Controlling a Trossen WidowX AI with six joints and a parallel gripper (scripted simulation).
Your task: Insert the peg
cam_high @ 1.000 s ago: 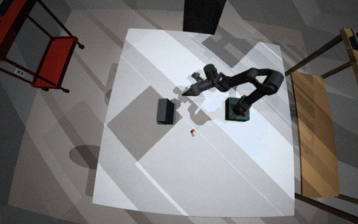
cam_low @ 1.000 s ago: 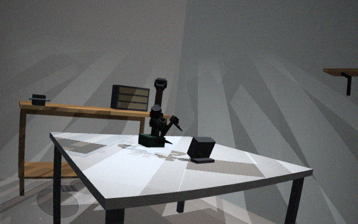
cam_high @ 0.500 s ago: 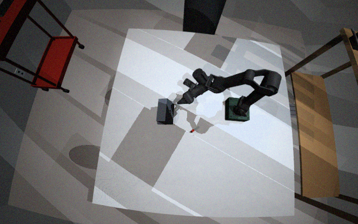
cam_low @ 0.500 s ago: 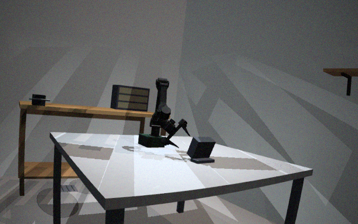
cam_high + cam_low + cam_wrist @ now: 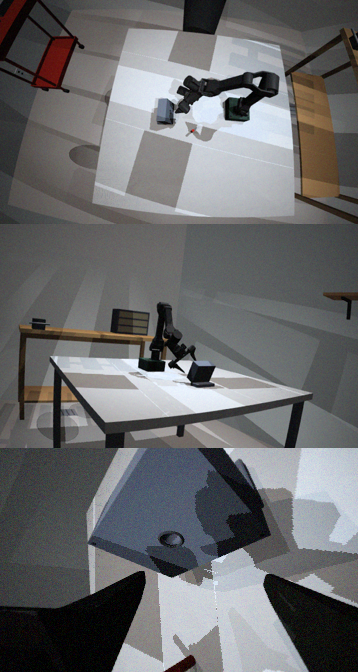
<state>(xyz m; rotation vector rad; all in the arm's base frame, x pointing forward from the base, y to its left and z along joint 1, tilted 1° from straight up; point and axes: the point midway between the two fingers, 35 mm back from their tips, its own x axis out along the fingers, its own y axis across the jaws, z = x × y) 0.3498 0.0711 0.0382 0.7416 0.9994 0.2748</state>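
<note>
My gripper tip is now 120 mm past the round red peg, 100 mm to the right of it and 30 mm above it. Round my gripper tip: panel (60 mm ahead, 30 mm to the left, 10 mm below).
</note>
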